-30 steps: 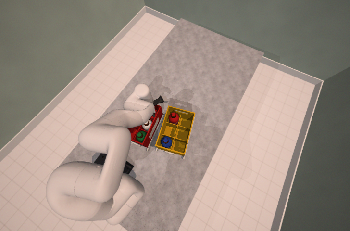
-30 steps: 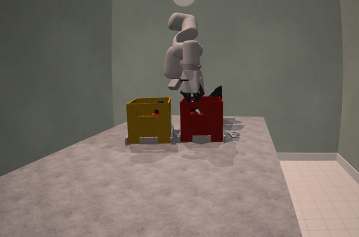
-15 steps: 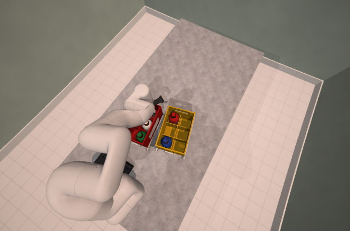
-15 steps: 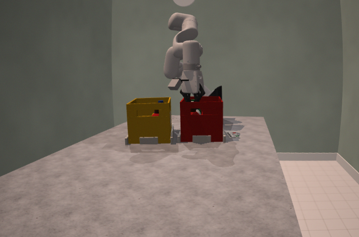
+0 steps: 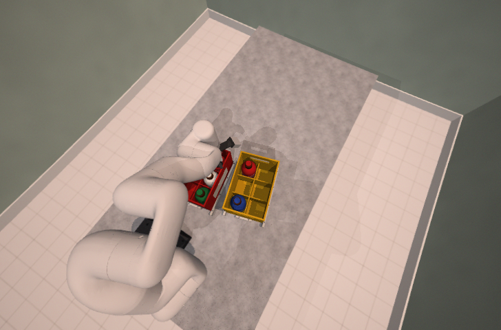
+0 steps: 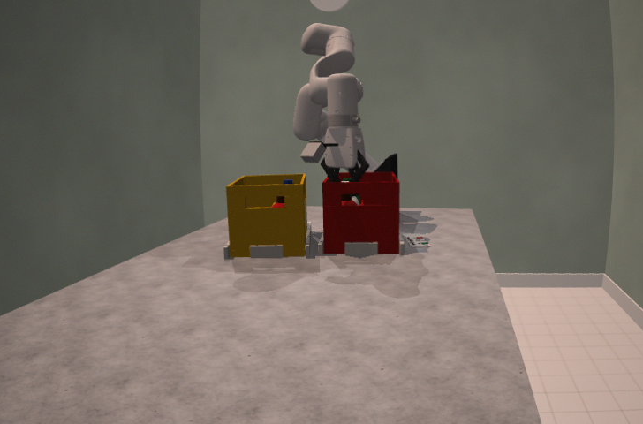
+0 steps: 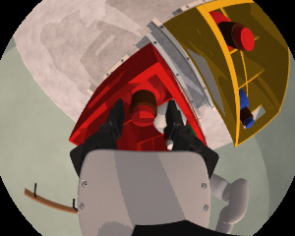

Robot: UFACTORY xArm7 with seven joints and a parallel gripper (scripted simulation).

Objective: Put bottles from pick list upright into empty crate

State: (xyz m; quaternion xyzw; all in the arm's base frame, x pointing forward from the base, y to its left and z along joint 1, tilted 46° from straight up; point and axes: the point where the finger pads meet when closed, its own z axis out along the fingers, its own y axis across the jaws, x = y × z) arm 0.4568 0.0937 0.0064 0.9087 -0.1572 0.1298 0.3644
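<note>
The white bottle lies 80 mm behind my hand, 20 mm to the right of it and 70 mm below it. The rest, counted from my hand: green-labelled bottle 160 mm behind, 50 mm to the right, 70 mm below; red crate 90 mm behind, 20 mm to the left, 70 mm below; yellow crate 10 mm ahead, 210 mm to the right, 70 mm below.
</note>
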